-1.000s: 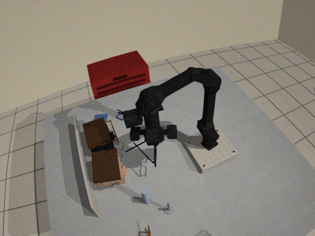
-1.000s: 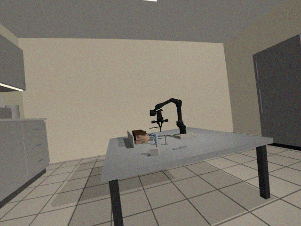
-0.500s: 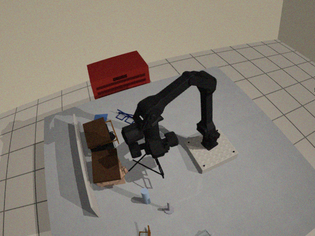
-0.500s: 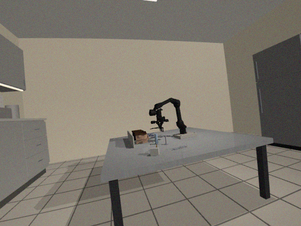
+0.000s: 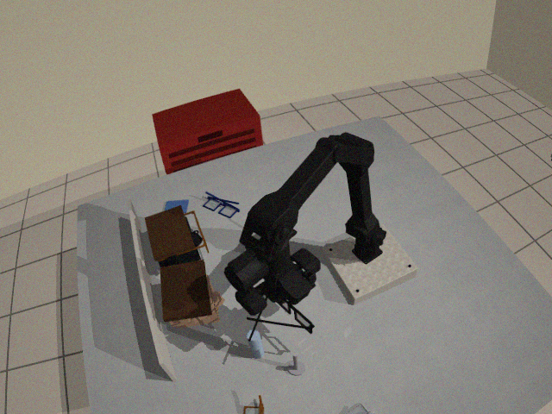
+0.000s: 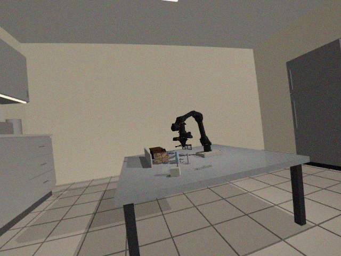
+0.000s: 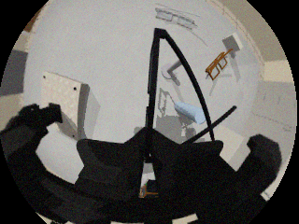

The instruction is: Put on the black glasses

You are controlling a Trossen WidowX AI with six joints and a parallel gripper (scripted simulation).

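Now: gripper tip 40 mm short of the grey peg, 120 mm to the right of it and 100 mm above it. The rest, counted from my gripper tip: light blue cylinder 90 mm ahead, 30 mm to the left, 70 mm below; then white board 260 mm ahead, 300 mm to the right, 70 mm below.
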